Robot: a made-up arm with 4 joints. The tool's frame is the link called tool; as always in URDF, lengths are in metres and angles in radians. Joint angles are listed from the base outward. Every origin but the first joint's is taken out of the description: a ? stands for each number. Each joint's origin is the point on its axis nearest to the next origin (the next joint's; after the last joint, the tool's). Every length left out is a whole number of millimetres.
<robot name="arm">
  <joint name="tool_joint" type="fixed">
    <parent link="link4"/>
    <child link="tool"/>
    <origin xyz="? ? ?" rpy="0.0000 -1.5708 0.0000"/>
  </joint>
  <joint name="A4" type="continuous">
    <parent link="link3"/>
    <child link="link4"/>
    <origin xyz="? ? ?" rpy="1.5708 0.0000 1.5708"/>
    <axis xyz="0 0 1"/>
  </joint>
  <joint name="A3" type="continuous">
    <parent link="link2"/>
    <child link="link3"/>
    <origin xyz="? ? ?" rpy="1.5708 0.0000 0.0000"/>
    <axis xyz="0 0 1"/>
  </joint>
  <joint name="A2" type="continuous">
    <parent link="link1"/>
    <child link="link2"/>
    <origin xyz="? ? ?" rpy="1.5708 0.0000 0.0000"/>
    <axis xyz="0 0 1"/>
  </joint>
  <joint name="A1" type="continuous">
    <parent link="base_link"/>
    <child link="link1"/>
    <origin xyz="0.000 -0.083 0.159" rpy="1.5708 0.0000 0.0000"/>
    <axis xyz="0 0 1"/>
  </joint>
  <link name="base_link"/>
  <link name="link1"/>
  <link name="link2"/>
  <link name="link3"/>
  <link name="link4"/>
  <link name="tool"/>
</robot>
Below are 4 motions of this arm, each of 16 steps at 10 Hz.
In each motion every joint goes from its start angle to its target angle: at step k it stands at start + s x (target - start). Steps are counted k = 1, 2, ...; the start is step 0. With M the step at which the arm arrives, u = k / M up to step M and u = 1 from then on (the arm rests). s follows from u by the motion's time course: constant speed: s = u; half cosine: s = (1 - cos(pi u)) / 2; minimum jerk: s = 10 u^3 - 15 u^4 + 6 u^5.
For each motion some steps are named. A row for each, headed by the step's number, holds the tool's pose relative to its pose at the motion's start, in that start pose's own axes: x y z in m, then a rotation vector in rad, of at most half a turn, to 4 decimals.
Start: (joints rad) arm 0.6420 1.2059 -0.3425 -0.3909
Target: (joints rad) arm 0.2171 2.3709 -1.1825 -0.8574
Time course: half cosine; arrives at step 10
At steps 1, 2, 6, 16:
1: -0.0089 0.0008 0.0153 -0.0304 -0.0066 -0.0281
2: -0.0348 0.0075 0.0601 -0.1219 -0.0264 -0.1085
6: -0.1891 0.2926 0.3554 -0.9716 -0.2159 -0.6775
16: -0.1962 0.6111 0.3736 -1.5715 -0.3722 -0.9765

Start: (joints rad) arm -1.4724 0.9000 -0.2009 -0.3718
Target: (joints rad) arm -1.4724 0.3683 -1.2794 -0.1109
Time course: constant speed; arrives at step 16
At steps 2, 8, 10, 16:
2: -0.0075 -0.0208 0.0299 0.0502 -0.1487 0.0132
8: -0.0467 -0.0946 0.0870 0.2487 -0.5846 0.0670
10: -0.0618 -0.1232 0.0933 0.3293 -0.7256 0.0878
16: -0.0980 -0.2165 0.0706 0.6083 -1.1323 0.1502

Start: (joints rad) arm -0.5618 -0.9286 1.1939 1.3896
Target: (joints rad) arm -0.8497 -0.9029 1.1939 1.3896
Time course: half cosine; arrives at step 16
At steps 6, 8, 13, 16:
6: -0.0127 -0.0125 -0.0311 0.0335 0.0717 -0.0413
8: -0.0221 -0.0195 -0.0501 0.0541 0.1159 -0.0672
13: -0.0463 -0.0327 -0.0898 0.0988 0.2118 -0.1243
16: -0.0519 -0.0350 -0.0976 0.1078 0.2312 -0.1360

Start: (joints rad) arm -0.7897 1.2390 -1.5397 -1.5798
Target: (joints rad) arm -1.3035 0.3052 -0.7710 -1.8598
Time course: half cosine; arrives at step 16
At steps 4, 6, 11, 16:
4: 0.0505 0.0669 -0.0386 0.0893 -0.0852 0.1392
6: 0.1022 0.1522 -0.0591 0.1788 -0.1990 0.2977
11: 0.1787 0.4169 -0.0002 0.3924 -0.6316 0.7512
16: 0.1613 0.5236 0.0665 0.4800 -0.8831 0.9475

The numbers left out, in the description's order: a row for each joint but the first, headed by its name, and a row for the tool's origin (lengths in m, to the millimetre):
tool: -0.051 -0.150 0.000
A4: 0.333 -0.072 0.000
A3: -0.347 0.155 0.000
A2: -0.054 -0.035 0.000

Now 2 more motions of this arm.
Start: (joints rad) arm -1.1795 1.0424 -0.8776 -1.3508
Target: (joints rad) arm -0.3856 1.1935 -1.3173 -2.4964
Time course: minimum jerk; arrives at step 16
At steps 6, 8, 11, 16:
6: -0.1099 -0.0089 0.0029 -0.2334 0.1646 -0.2380
8: -0.1894 0.0049 0.0107 -0.4282 0.3639 -0.3842
11: -0.2785 0.0461 0.0246 -0.6959 0.7294 -0.4909
16: -0.3169 0.0755 0.0307 -0.8340 0.9664 -0.4875

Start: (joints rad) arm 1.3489 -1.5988 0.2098 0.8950
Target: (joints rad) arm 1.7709 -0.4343 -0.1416 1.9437
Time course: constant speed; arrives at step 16
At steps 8, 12, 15, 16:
8: -0.1200 0.0597 -0.0625 0.3713 -0.6455 -0.0355
12: -0.1342 0.1034 -0.1055 0.4914 -0.9690 0.1121
15: -0.1276 0.1376 -0.1347 0.5448 -1.1870 0.2910
16: -0.1229 0.1491 -0.1434 0.5548 -1.2525 0.3624

